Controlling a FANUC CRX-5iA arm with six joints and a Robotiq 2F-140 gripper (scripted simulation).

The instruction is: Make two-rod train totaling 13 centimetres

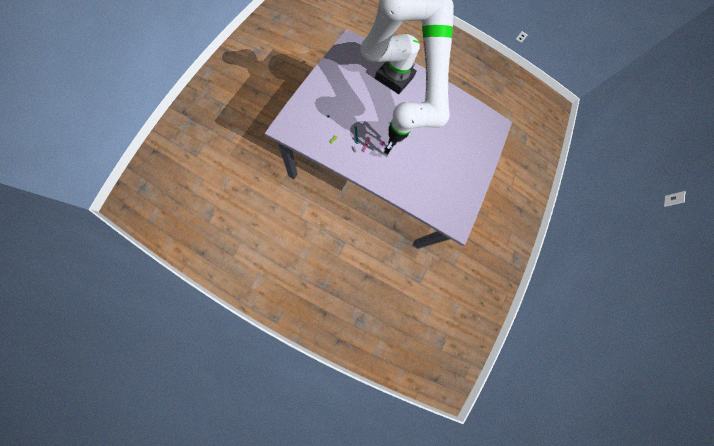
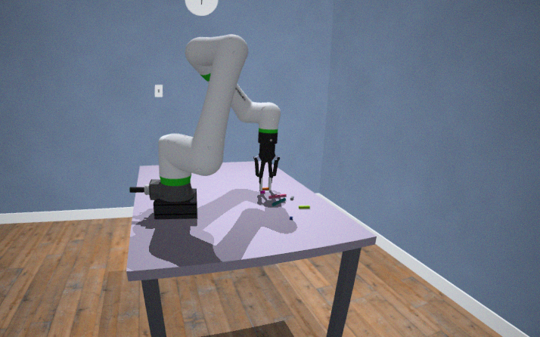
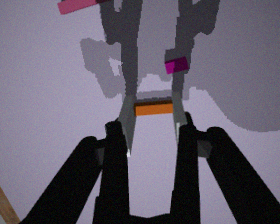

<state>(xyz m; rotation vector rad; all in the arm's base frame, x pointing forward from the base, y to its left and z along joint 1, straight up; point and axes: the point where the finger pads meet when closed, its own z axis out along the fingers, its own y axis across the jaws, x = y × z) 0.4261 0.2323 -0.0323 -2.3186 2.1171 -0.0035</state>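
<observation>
The orange rod is 3 cm below my hand. The rest, counted from my hand: grey rod 10 cm ahead, 14 cm to the right, 3 cm below; pink rod 4 cm ahead, 11 cm to the right, 3 cm below; magenta rod 2 cm behind, 4 cm to the right, 3 cm below.
</observation>
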